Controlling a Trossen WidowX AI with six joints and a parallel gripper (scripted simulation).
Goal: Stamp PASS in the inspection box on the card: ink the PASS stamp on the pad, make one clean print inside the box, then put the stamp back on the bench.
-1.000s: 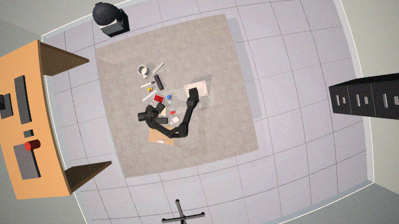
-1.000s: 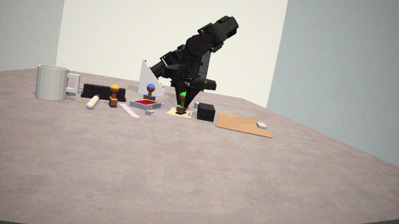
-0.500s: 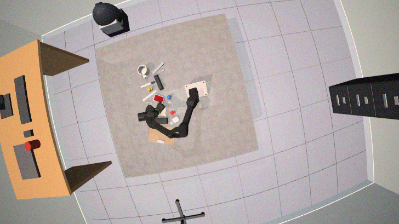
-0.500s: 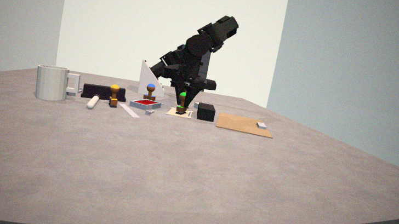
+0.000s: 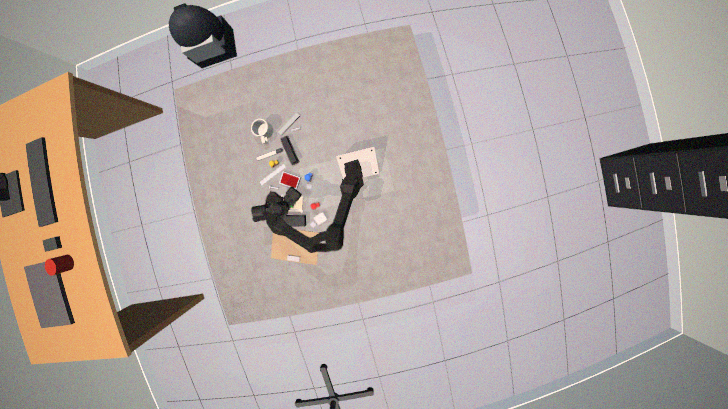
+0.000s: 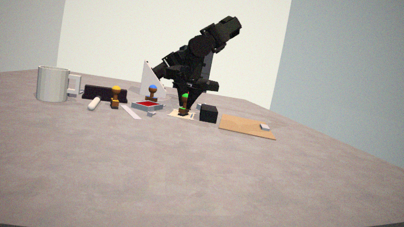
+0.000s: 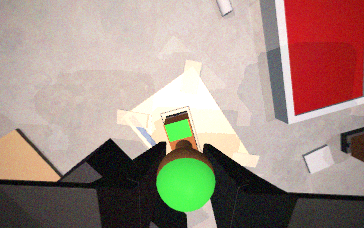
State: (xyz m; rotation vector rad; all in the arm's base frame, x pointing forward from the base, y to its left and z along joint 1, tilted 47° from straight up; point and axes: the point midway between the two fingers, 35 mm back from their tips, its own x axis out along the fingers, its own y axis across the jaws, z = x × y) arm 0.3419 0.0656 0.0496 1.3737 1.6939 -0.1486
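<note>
The green-knobbed stamp lies right at my gripper tip. Also, from my gripper tip: cream card: 1 cm behind, 3 cm below; then red ink pad: 3 cm behind, 11 cm to the right, 2 cm below; then black box: 8 cm to the left, 1 cm below.
</note>
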